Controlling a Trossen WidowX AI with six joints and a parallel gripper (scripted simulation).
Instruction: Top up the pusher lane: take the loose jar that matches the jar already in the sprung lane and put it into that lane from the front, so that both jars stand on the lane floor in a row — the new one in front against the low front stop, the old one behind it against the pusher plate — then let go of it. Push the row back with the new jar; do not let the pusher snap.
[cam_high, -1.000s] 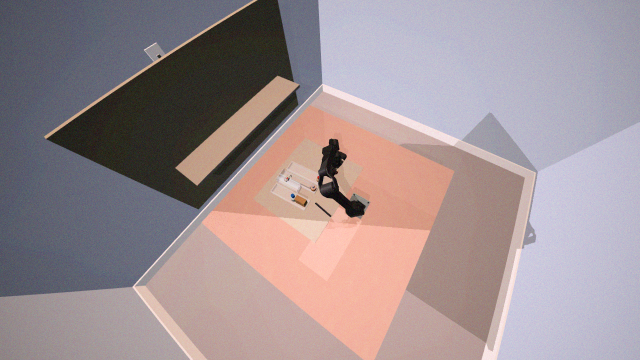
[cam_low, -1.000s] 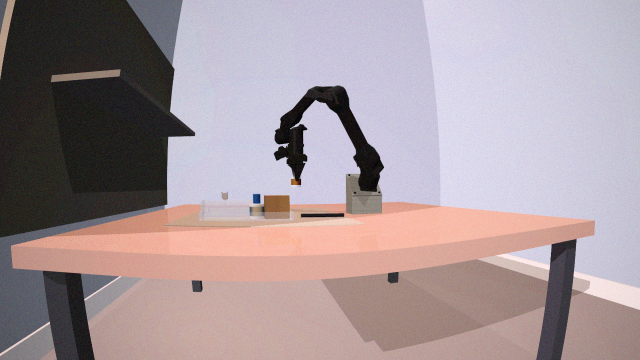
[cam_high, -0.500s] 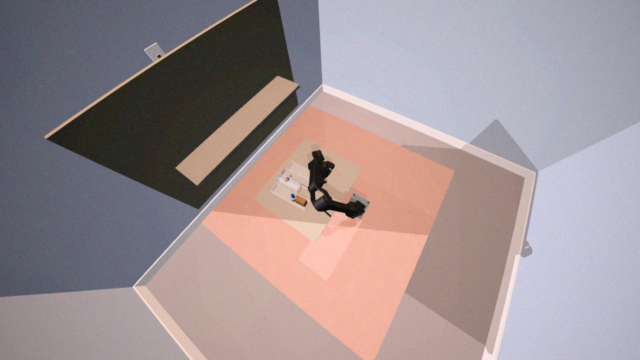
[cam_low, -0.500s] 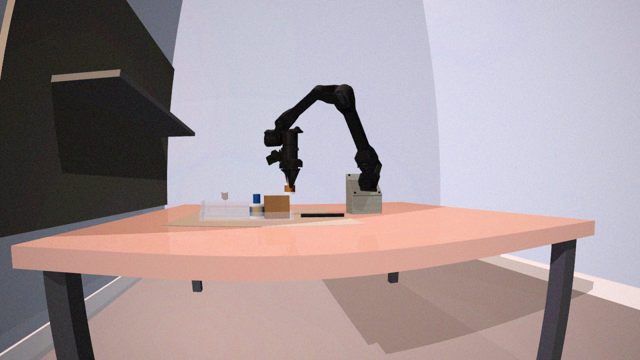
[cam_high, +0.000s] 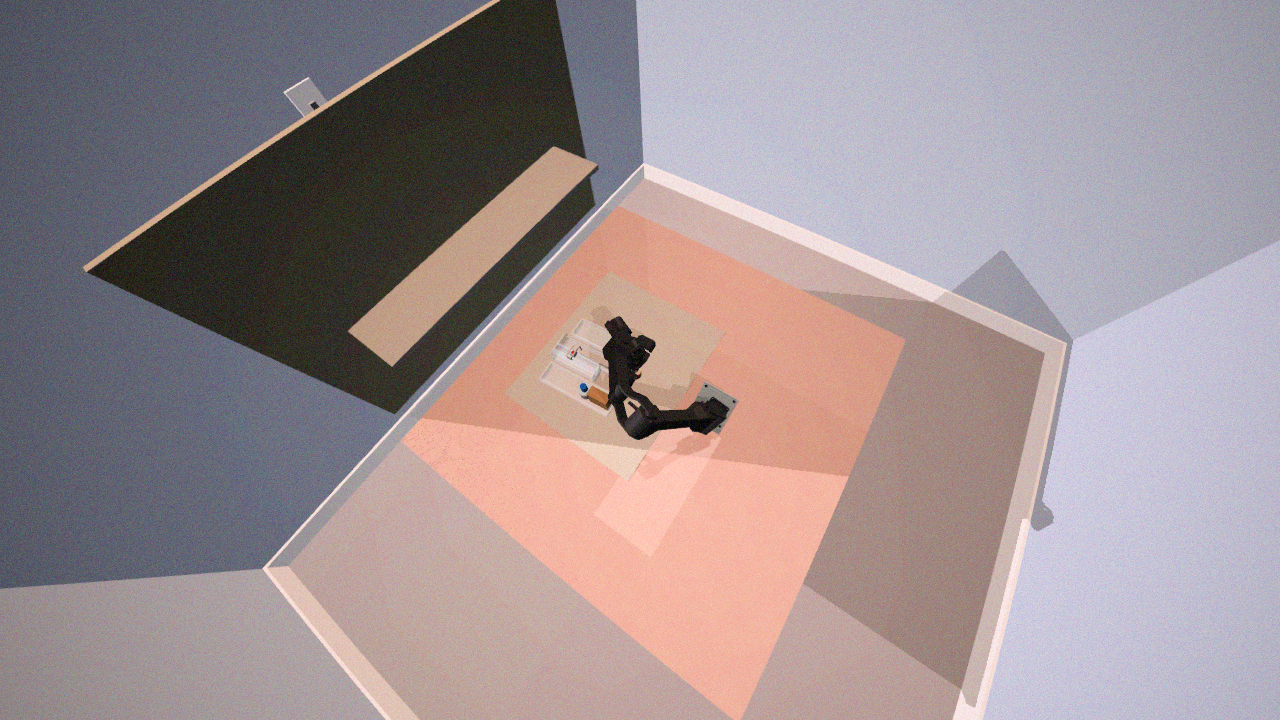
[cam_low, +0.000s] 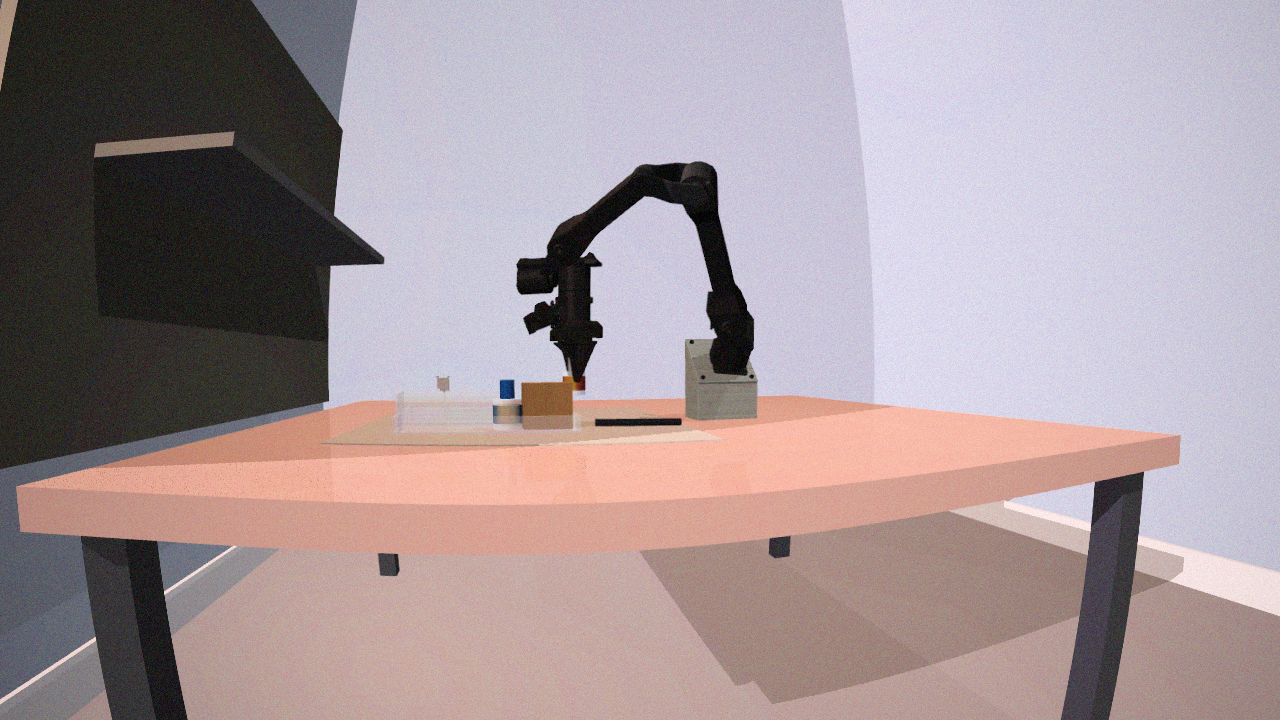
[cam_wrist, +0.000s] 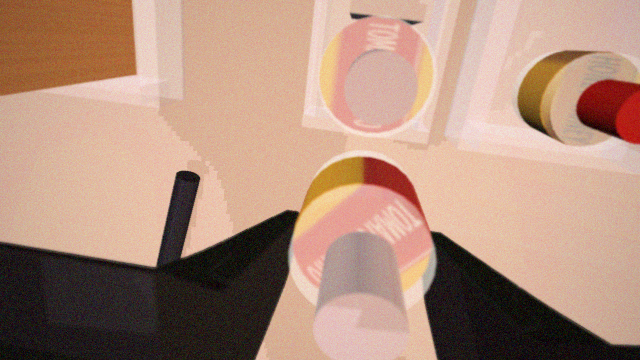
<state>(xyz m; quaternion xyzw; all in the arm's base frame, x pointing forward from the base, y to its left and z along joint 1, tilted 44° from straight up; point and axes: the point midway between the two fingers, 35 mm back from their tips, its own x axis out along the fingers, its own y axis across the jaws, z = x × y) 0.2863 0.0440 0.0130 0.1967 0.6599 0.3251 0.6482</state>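
My gripper tip is now 50 mm short of the brown box, 140 mm to the right of it and 30 mm above it. Also, from my gripper tip: black strip (100 mm behind, 90 mm to the left, 60 mm below); then shelf (550 mm ahead, 20 mm to the left, 300 mm above).
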